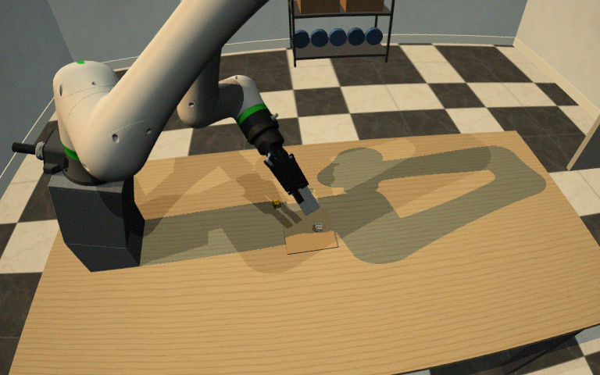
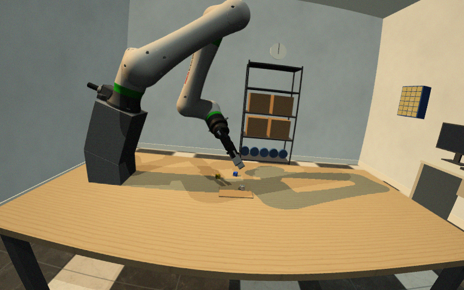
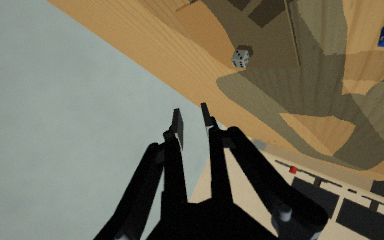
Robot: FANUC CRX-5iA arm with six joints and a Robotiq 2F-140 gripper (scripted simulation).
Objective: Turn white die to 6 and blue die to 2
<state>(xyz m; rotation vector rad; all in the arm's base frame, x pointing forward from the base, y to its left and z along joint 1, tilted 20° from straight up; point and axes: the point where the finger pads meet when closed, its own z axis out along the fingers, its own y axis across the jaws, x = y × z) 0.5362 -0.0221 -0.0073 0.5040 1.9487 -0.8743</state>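
The blue die lies 16 cm to the left of my hand, 13 cm below it and 1 cm ahead of it. From my hand the other things lie so: white die: 13 cm below, 4 cm ahead; then tan mat: 14 cm below, 1 cm to the left, 1 cm ahead; then yellow die: 13 cm below, 11 cm to the left, 8 cm behind.
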